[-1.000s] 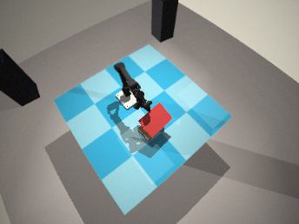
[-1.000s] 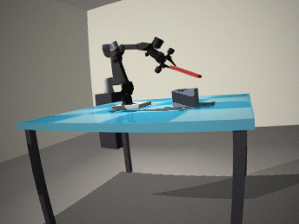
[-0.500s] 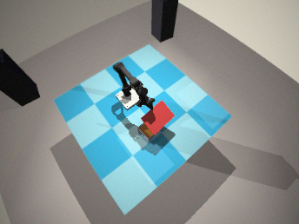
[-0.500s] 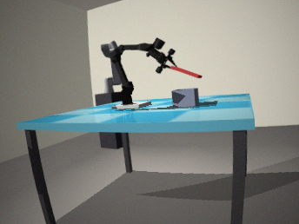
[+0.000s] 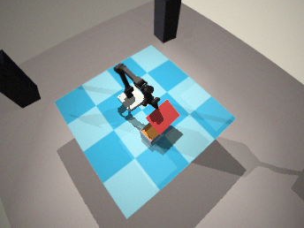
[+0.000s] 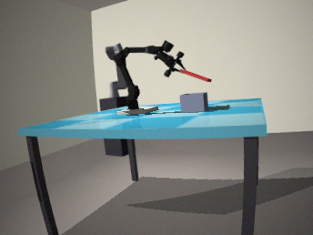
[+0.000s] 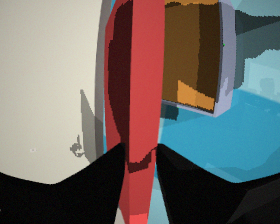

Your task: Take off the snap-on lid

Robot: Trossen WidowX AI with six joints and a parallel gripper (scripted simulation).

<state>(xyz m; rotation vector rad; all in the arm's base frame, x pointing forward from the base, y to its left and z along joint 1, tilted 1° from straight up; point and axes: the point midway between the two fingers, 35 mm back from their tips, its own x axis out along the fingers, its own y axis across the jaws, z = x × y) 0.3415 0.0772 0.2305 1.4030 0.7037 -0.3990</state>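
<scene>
My gripper tip is now 70 mm short of the red lid, 10 mm to the right of it and 30 mm above it. From my gripper tip the other things lie so: grey storage box: 80 mm ahead, 80 mm to the right, 190 mm below.
</scene>
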